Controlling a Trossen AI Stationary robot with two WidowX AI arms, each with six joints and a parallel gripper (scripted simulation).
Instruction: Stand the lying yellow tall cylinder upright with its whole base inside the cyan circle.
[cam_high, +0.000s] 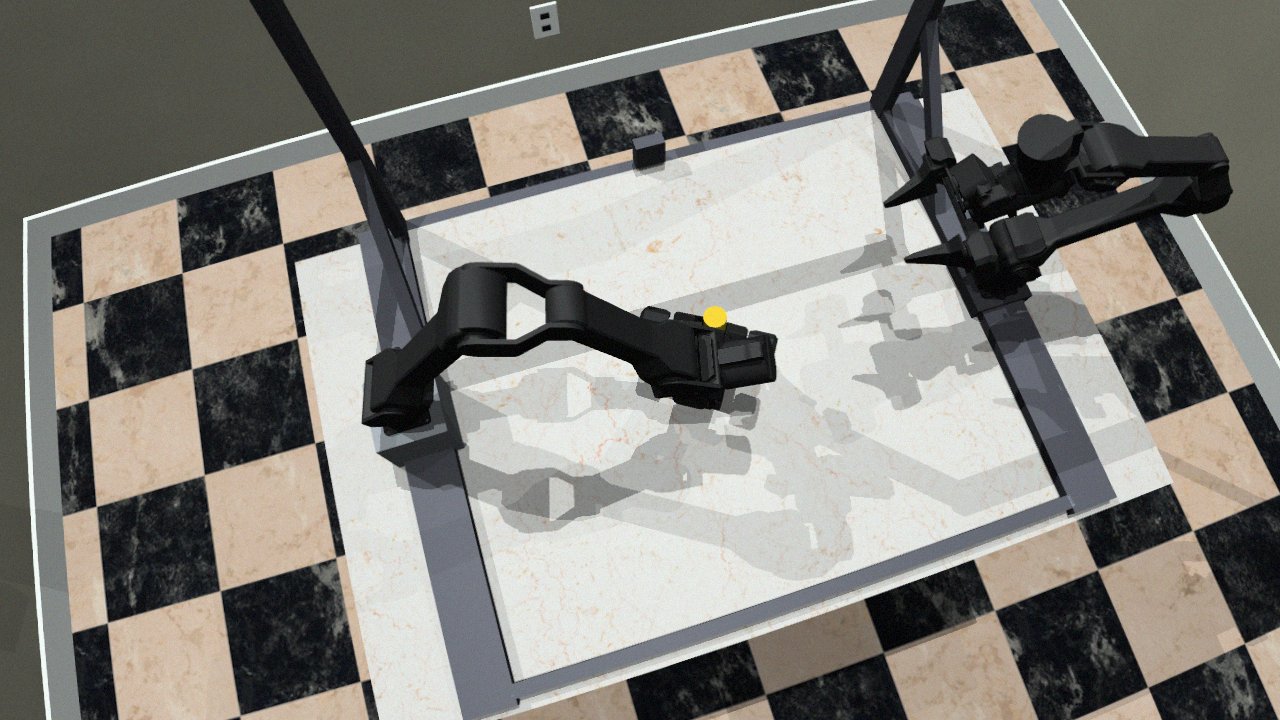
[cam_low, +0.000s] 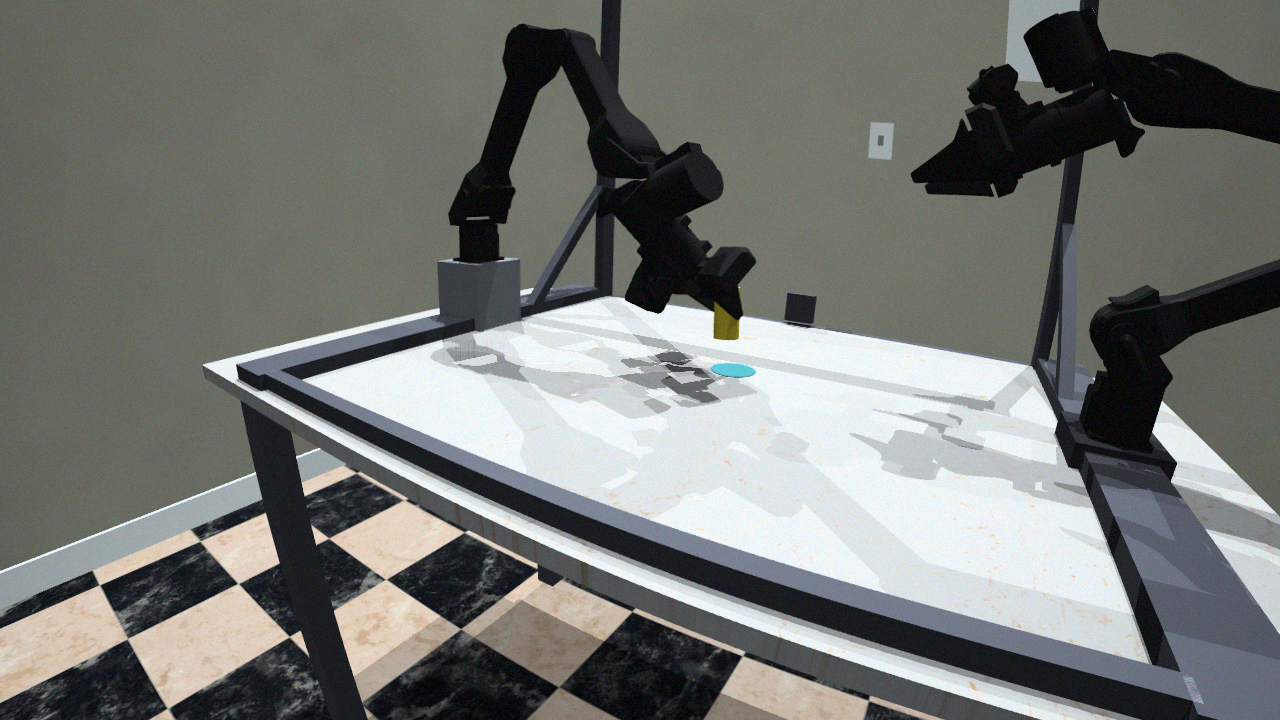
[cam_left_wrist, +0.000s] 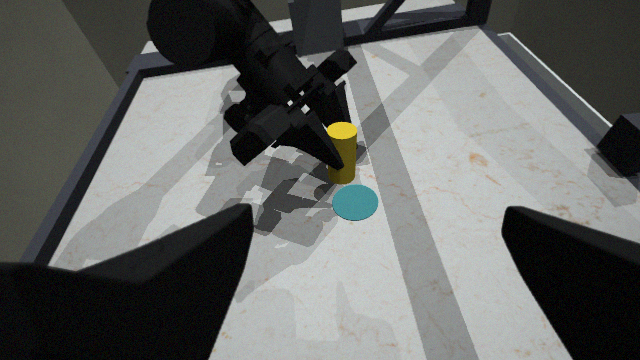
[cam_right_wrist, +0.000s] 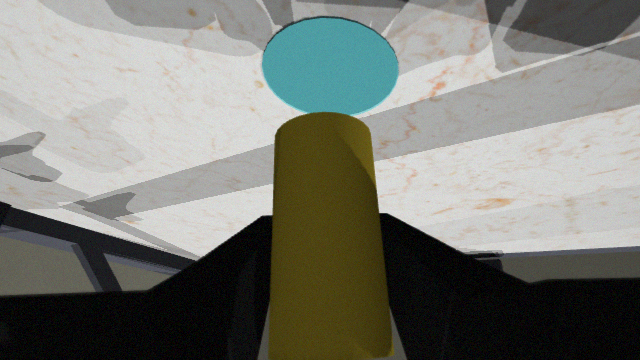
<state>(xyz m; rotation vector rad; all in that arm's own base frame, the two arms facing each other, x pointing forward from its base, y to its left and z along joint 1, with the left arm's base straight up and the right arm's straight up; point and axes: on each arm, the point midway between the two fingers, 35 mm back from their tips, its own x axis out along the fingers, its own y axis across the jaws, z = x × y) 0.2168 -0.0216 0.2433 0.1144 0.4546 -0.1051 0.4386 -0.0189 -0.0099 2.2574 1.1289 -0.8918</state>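
Note:
Now: the cyan circle 20 mm behind my right hand, 20 mm to the left of it and 100 mm below it. From my right hand the other things lie so: yellow cylinder 10 mm behind, 10 mm to the left, 20 mm below.

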